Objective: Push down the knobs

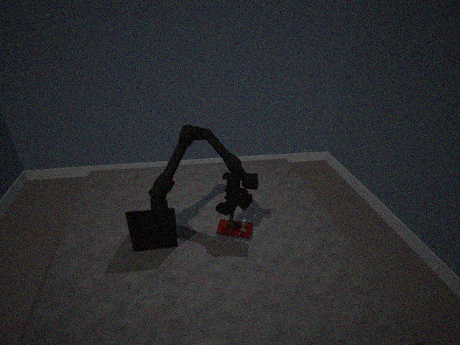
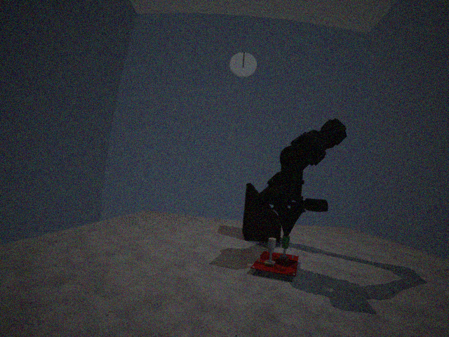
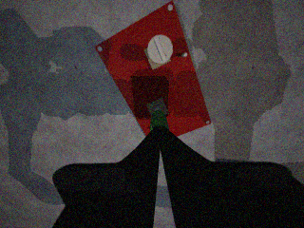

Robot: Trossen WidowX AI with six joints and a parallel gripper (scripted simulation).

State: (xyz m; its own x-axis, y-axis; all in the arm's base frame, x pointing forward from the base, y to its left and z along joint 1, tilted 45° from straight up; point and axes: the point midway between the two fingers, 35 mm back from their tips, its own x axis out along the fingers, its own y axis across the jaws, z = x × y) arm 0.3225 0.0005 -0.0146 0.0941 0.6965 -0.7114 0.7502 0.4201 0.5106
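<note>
Now: the grey knob 50 mm to the right of my gripper tip, 40 mm ahead of it and 10 mm below it. Also, from my gripper tip: green knob: 10 mm below.
</note>
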